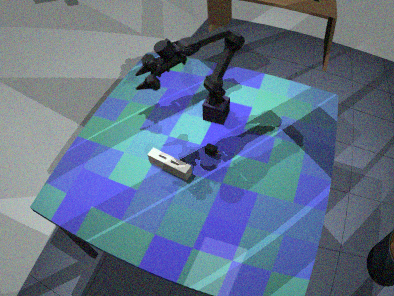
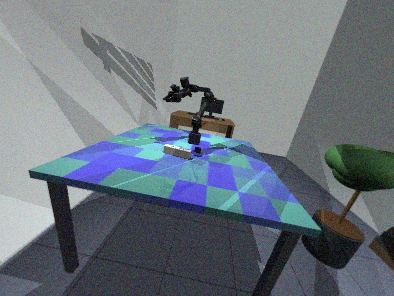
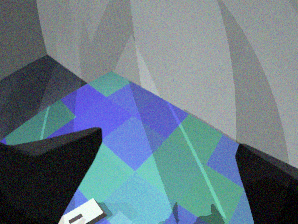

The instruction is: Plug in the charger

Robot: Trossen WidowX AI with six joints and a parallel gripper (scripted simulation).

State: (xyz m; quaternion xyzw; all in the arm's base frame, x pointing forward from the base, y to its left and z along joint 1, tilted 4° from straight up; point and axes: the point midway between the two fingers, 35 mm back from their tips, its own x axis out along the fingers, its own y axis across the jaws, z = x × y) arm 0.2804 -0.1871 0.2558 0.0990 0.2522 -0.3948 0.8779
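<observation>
Now: gripper tip 8 cm past the two-prong charger, 31 cm to the right of it and 34 cm above it.
</observation>
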